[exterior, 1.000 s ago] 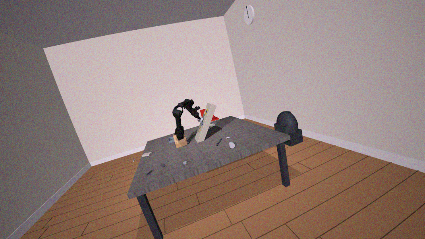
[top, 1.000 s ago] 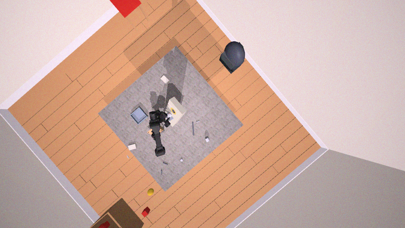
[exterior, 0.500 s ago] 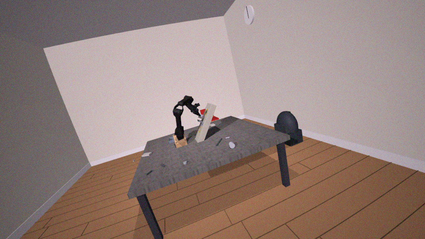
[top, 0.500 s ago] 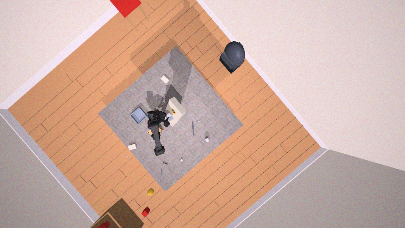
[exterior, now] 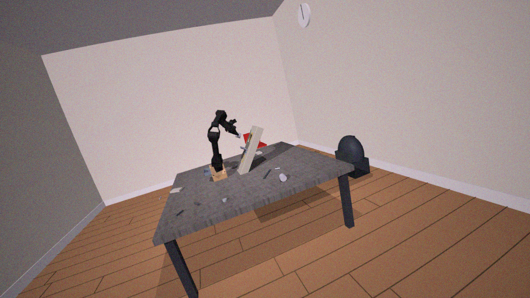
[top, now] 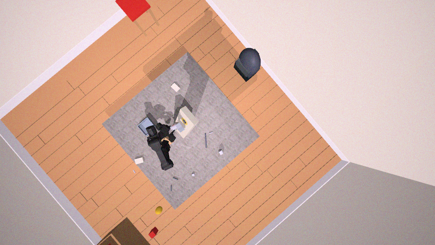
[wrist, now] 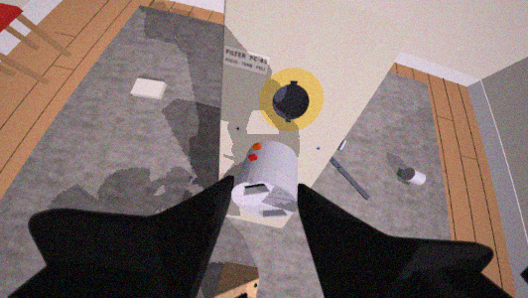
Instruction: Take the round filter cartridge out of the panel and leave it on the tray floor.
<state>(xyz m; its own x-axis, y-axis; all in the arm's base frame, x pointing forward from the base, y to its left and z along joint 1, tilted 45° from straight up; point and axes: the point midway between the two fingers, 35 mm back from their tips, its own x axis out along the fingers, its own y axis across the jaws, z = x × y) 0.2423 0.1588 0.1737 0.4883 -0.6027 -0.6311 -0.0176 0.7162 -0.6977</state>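
Now: gripper tip 310 mm above the grey-blue tray, 300 mm to the right of it and 280 mm past it. The rest, counted from my gripper tip: round grey filter cartridge (right at my gripper tip); then small cylinder (520 mm to the right, 300 mm below, 100 mm ahead).
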